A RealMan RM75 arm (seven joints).
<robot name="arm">
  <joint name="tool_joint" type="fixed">
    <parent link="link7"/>
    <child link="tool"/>
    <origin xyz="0 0 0"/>
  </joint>
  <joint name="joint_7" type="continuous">
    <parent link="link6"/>
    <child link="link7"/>
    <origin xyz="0 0 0.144"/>
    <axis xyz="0 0 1"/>
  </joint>
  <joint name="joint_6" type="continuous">
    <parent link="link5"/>
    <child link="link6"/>
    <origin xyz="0 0 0"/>
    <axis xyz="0 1 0"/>
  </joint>
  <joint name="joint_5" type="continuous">
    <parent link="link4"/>
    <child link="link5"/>
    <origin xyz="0 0 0.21"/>
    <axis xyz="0 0 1"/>
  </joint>
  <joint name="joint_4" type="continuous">
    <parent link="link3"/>
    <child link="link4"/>
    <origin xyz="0 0 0"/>
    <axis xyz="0 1 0"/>
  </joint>
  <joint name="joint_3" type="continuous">
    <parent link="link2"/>
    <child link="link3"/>
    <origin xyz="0 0 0.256"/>
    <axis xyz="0 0 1"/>
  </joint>
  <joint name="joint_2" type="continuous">
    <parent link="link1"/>
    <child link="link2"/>
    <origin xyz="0 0 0"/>
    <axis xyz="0 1 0"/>
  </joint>
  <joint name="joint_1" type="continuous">
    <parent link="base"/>
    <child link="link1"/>
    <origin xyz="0 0 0.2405"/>
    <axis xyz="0 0 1"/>
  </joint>
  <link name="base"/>
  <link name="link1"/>
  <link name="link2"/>
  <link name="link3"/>
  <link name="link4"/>
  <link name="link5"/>
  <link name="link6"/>
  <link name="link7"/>
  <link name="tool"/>
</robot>
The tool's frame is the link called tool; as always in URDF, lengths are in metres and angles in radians. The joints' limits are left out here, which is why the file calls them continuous.
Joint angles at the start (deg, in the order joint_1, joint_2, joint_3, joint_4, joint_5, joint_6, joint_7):
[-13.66 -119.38 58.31 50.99 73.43 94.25 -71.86]
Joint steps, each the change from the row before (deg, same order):
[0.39 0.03 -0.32 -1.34 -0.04 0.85 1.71]
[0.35 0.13 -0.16 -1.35 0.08 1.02 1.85]
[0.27 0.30 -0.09 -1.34 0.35 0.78 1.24]
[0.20 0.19 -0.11 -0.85 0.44 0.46 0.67]
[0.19 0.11 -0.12 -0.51 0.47 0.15 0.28]
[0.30 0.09 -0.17 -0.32 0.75 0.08 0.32]
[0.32 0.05 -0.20 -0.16 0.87 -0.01 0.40]
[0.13 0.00 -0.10 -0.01 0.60 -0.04 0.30]
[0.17 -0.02 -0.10 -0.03 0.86 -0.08 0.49]
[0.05 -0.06 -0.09 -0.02 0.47 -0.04 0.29]
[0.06 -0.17 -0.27 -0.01 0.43 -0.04 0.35]
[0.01 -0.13 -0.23 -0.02 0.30 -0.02 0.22]
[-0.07 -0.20 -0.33 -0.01 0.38 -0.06 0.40]
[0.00 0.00 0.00 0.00 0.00 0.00 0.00]
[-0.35 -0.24 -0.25 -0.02 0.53 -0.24 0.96]
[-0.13 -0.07 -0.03 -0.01 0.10 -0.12 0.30]
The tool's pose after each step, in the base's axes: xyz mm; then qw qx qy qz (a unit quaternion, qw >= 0). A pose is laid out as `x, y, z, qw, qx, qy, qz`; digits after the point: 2 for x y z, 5 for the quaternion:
-236.97, 284.80, 47.87, 0.21073, -0.86568, -0.09549, -0.44394
-241.47, 280.12, 45.89, 0.21172, -0.86586, -0.09099, -0.44404
-246.47, 276.05, 44.06, 0.21051, -0.86731, -0.09121, -0.44174
-250.06, 273.21, 42.64, 0.20914, -0.86880, -0.09288, -0.43912
-252.99, 271.29, 41.51, 0.20846, -0.87017, -0.09615, -0.43601
-256.37, 268.98, 40.26, 0.20817, -0.87264, -0.09907, -0.43053
-259.63, 266.79, 39.01, 0.20861, -0.87559, -0.10083, -0.42386
-261.10, 265.79, 38.06, 0.20859, -0.87783, -0.10053, -0.41929
-263.07, 264.39, 36.43, 0.20838, -0.88110, -0.09973, -0.41268
-263.84, 263.80, 35.39, 0.20829, -0.88267, -0.09895, -0.40953
-264.49, 263.29, 34.42, 0.20985, -0.88333, -0.09810, -0.40752
-264.84, 263.07, 33.79, 0.21097, -0.88363, -0.09760, -0.40640
-264.86, 263.27, 32.94, 0.21300, -0.88399, -0.09553, -0.40504
-264.86, 263.27, 32.94, 0.21300, -0.88399, -0.09553, -0.40504
-263.77, 264.86, 31.26, 0.21570, -0.88566, -0.08796, -0.40168
-263.27, 265.56, 30.73, 0.21668, -0.88606, -0.08550, -0.40080

